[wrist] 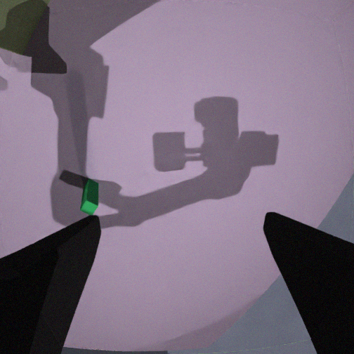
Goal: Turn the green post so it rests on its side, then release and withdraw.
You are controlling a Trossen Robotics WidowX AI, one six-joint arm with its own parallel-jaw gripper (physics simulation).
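Observation:
The small green post (90, 197) is left of centre in the wrist view, just beyond the tip of the left finger. It appears to stand upright, with its bright end face towards the fingers and a darker long side behind it. Its short shadow runs to the left from its far end. My gripper (183, 223) is wide open, with no object between the fingers. The post lies ahead of the left fingertip, outside the middle of the opening; any height gap between them is hard to judge.
A pale pink round table top (200, 270) lies below, with its curved edge at the right and lower right. Grey-blue floor (337, 220) shows beyond it. Large arm shadows cross the table. An olive-green surface (12, 40) shows at the top left corner.

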